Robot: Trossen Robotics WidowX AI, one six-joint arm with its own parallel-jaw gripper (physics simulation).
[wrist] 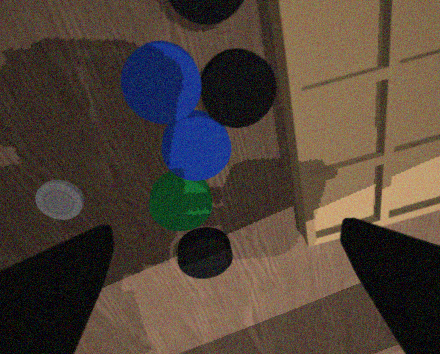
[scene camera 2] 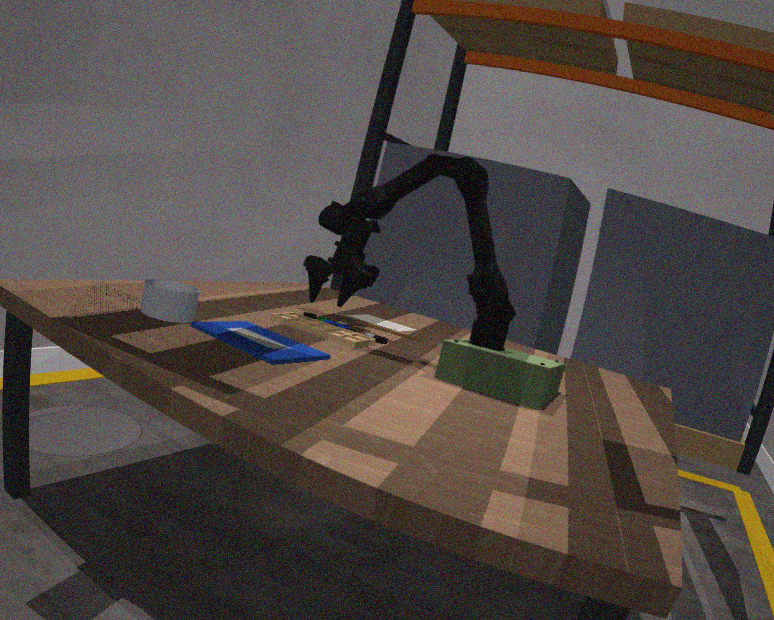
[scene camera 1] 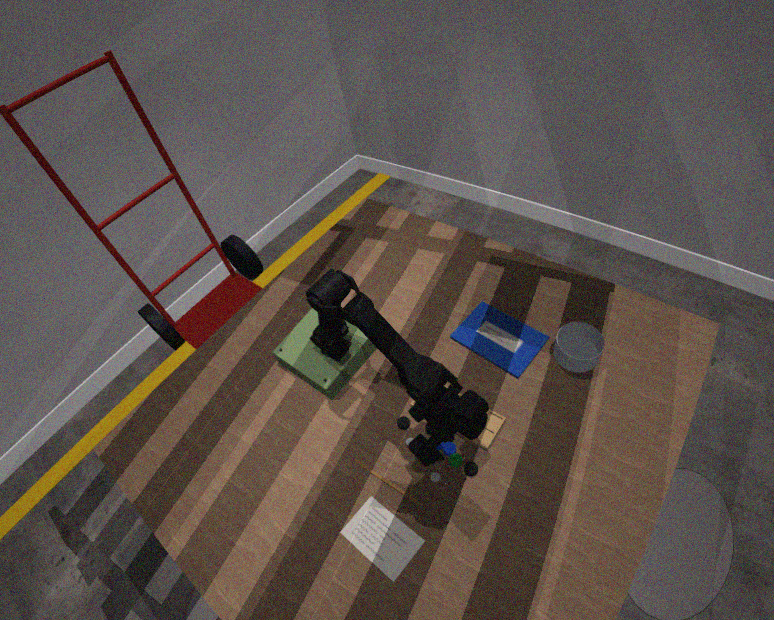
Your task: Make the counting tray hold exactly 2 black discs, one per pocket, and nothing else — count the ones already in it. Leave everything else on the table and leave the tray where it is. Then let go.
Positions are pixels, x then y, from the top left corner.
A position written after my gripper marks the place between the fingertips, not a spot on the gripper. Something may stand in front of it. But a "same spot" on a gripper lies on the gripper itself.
my gripper: wrist; scene camera 2; scene camera 1 457,445
same spot on my gripper: (wrist: pixel 56 290) = (scene camera 2: pixel 346 293)
